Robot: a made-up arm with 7 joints.
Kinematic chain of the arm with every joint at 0, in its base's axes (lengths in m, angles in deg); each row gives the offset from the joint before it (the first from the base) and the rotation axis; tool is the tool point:
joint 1: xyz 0 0 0.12 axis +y
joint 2: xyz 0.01 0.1 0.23 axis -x
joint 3: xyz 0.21 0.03 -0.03 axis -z
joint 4: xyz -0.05 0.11 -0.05 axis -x
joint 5: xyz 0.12 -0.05 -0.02 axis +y
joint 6: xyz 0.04 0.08 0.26 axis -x
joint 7: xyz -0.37 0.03 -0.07 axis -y
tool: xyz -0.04 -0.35 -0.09
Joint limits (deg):
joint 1: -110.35..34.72
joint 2: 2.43..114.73
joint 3: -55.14..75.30
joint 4: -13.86..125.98
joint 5: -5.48..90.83
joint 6: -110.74..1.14
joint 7: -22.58..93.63
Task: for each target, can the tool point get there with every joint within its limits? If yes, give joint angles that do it. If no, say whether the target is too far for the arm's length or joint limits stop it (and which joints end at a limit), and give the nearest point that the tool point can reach.
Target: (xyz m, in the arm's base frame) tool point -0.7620 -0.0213 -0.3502
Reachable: no: joint limits stop it (at a limit: joint 1, joint 2, joint 3, joint 6, joint 7) | nearest point -0.5232 0.0853 -0.1115 | short by 0.354 m
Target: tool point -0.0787 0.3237 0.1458
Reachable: yes | joints -90.79 88.86 16.80 41.36 34.18 -16.03 4.85
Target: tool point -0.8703 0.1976 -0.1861
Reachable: no: joint limits stop it (at a limit: joint 1, joint 2, joint 3, joint 6, joint 7) | nearest point -0.6163 0.2146 -0.0313 | short by 0.298 m
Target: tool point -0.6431 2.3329 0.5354
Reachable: no: too far | nearest point -0.3189 0.7352 0.3522 | short by 1.641 m
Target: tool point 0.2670 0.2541 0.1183
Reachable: yes | joints -15.68 76.01 52.42 37.98 51.93 -55.19 18.39
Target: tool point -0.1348 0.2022 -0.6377
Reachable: no: joint limits stop it (at a limit: joint 1, joint 4, joint 5, joint 6, joint 7) | nearest point -0.0009 0.1714 -0.3893 | short by 0.284 m
